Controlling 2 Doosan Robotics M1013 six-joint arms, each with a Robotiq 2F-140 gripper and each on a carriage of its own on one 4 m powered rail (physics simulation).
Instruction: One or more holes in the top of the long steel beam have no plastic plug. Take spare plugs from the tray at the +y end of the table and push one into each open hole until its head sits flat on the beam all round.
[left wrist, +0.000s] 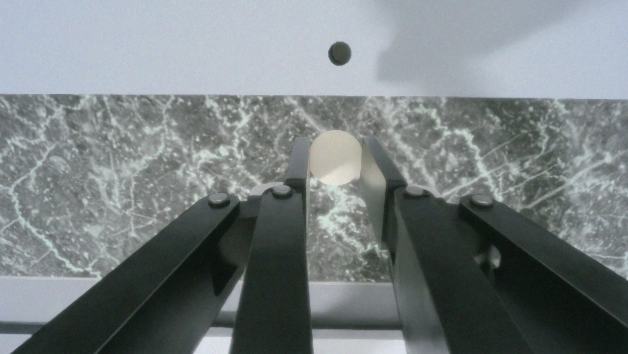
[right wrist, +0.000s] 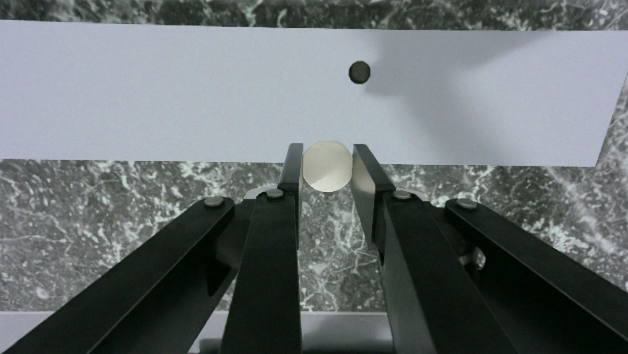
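Observation:
In the left wrist view my left gripper is shut on a cream round-headed plug, seen from above over the marble table strip. The steel beam runs across the top with one open dark hole ahead of the plug. In the right wrist view my right gripper is shut on another cream plug, seen at the beam's near edge. The beam shows one open dark hole ahead and slightly right of that plug. The plug shafts are hidden under the heads. The plug tray does not show.
The dark marble table top lies on the near side of the beam. In the right wrist view the beam ends at the right, and marble also shows beyond it. A grey rail-like edge runs along the bottom of both views.

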